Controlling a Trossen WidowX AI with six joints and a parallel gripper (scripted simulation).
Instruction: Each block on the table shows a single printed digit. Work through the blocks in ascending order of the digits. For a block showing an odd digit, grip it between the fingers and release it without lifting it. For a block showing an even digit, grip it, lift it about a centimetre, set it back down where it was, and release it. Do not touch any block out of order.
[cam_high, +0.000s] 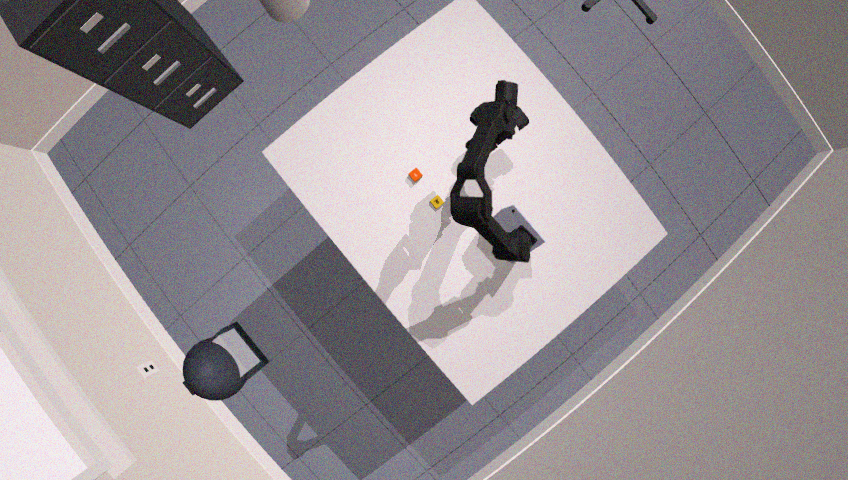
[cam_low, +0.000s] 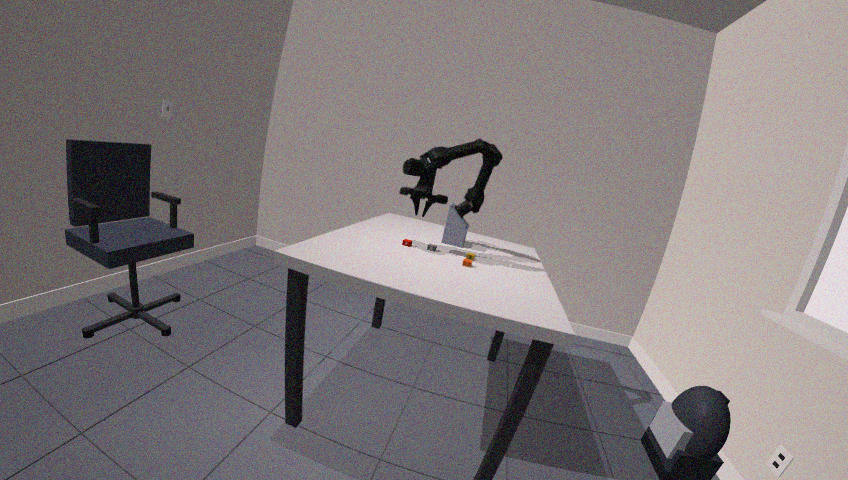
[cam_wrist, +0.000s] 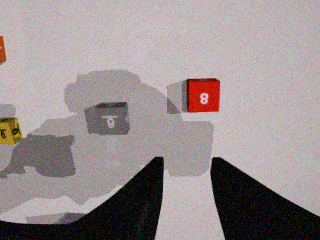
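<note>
The yellow block lies 24 cm to the left of my gripper tip and 12 cm below it. From my gripper tip the other things lie so: grey block: 12 cm below, 7 cm to the left, 1 cm behind; then red block: 12 cm below, 3 cm to the right, 1 cm ahead; then orange block: 22 cm to the left, 12 cm below, 11 cm ahead.
</note>
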